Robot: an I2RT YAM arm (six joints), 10 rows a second.
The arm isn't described. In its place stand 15 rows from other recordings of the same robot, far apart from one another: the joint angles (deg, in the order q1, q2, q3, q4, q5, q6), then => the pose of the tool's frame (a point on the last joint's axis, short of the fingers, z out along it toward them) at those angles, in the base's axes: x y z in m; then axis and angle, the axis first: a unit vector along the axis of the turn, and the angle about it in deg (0 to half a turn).
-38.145 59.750 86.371 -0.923 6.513 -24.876 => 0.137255 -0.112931 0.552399 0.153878 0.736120 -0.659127 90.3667
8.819 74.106 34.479 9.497 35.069 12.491 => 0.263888 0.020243 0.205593 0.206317 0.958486 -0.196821 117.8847
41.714 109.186 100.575 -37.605 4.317 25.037 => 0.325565 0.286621 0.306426 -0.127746 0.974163 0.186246 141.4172
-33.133 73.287 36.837 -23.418 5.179 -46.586 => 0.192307 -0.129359 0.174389 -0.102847 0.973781 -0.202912 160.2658
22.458 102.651 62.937 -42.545 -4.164 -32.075 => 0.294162 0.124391 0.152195 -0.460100 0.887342 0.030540 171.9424
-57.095 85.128 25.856 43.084 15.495 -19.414 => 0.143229 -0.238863 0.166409 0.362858 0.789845 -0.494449 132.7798
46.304 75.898 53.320 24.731 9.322 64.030 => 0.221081 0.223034 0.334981 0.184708 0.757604 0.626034 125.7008
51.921 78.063 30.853 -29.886 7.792 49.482 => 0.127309 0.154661 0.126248 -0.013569 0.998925 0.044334 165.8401
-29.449 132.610 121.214 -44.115 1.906 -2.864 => 0.445964 -0.253150 0.227888 0.233723 0.966957 -0.101818 147.4459
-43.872 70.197 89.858 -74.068 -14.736 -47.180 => 0.153479 -0.134990 0.412651 -0.069631 0.988116 -0.137037 145.1464
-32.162 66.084 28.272 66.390 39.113 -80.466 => 0.184914 -0.142805 0.300644 0.069028 0.585147 -0.807984 144.2311
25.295 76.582 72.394 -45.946 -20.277 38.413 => 0.244540 0.129214 0.329813 0.047016 0.944863 0.324072 157.1926
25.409 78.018 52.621 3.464 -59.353 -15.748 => 0.255783 0.155412 0.286455 -0.573880 0.645745 0.503662 126.5139
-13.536 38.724 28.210 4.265 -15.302 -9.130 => 0.170941 -0.031489 0.281145 -0.081232 0.995720 -0.044090 96.1506
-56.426 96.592 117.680 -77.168 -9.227 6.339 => 0.180732 -0.261970 0.429323 0.498808 0.864909 -0.055881 145.5661
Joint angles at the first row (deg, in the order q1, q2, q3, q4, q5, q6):
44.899 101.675 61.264 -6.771 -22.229 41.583
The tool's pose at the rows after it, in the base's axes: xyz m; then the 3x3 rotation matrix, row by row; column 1 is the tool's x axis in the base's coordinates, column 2 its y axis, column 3 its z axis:
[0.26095 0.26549 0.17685], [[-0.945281 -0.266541 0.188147], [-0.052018 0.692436 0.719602], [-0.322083 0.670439 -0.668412]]
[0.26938 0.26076 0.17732], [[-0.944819 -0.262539 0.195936], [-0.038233 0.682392 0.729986], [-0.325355 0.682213 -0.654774]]
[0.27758 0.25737 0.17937], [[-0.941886 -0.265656 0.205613], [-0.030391 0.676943 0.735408], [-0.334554 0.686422 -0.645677]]
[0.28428 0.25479 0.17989], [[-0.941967 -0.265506 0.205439], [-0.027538 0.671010 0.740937], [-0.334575 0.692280 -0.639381]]
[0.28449 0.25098 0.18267], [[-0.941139 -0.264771 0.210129], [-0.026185 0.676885 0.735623], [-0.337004 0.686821 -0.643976]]
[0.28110 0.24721 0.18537], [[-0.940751 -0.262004 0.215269], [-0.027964 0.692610 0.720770], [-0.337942 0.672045 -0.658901]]
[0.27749 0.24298 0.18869], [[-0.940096 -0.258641 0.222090], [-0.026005 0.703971 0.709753], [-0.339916 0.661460 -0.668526]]
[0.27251 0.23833 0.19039], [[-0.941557 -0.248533 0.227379], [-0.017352 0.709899 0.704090], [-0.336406 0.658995 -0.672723]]
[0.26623 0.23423 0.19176], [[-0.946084 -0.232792 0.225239], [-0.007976 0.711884 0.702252], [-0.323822 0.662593 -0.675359]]
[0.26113 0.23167 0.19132], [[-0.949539 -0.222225 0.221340], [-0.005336 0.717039 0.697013], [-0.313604 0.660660 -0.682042]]
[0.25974 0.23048 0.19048], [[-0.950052 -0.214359 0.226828], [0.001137 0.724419 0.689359], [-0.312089 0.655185 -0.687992]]
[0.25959 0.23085 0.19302], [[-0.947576 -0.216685 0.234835], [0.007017 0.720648 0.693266], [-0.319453 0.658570 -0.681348]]
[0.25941 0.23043 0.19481], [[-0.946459 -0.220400 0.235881], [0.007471 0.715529 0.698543], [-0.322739 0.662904 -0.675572]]
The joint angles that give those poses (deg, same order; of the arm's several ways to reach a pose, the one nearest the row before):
43.333 102.110 60.673 -5.227 -23.223 41.660
41.819 102.556 61.072 -4.495 -24.417 41.344
40.545 103.042 62.018 -4.486 -25.162 40.612
39.512 103.671 62.874 -4.631 -26.162 40.095
39.059 102.958 62.798 -5.619 -26.027 39.593
39.016 101.766 62.332 -7.263 -25.119 39.057
38.924 100.376 61.669 -8.510 -24.371 38.772
38.888 98.828 60.323 -8.876 -23.910 39.185
39.018 97.197 58.839 -9.223 -23.817 40.112
39.242 96.165 57.728 -9.644 -23.566 40.604
39.294 95.880 57.306 -9.766 -22.945 40.868
39.374 95.538 57.348 -9.449 -22.764 41.131
39.315 95.224 57.306 -9.305 -23.016 41.133

